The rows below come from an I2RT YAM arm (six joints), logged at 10 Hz.
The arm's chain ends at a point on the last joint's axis. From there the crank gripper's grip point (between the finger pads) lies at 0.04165 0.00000 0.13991 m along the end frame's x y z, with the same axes.
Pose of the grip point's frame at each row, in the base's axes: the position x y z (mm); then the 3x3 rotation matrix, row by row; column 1 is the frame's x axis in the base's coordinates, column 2 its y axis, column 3 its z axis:
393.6, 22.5, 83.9; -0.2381, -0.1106, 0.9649; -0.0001, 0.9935, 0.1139; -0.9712, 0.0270, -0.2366
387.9, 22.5, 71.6; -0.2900, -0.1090, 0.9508; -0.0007, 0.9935, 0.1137; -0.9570, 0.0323, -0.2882
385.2, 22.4, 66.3; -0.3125, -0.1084, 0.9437; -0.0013, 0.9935, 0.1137; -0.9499, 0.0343, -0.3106
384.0, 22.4, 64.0; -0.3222, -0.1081, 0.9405; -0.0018, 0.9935, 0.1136; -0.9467, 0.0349, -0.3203
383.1, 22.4, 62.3; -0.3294, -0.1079, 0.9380; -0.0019, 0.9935, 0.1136; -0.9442, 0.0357, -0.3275
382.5, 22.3, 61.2; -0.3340, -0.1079, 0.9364; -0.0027, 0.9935, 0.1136; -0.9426, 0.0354, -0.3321
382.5, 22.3, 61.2; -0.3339, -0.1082, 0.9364; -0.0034, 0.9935, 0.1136; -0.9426, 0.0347, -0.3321
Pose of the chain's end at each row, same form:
268.5, 6.6, 157.5; -0.2381, -0.1106, 0.9649; -0.0001, 0.9935, 0.1139; -0.9712, 0.0270, -0.2366
267.0, 6.6, 151.8; -0.2900, -0.1090, 0.9508; -0.0007, 0.9935, 0.1137; -0.9570, 0.0323, -0.2882
266.2, 6.5, 149.3; -0.3125, -0.1084, 0.9437; -0.0013, 0.9935, 0.1137; -0.9499, 0.0343, -0.3106
265.8, 6.6, 148.2; -0.3222, -0.1081, 0.9405; -0.0018, 0.9935, 0.1136; -0.9467, 0.0349, -0.3203
265.6, 6.6, 147.4; -0.3294, -0.1079, 0.9380; -0.0019, 0.9935, 0.1136; -0.9442, 0.0357, -0.3275
265.4, 6.5, 146.9; -0.3340, -0.1079, 0.9364; -0.0027, 0.9935, 0.1136; -0.9426, 0.0354, -0.3321
265.4, 6.5, 146.9; -0.3339, -0.1082, 0.9364; -0.0034, 0.9935, 0.1136; -0.9426, 0.0347, -0.3321

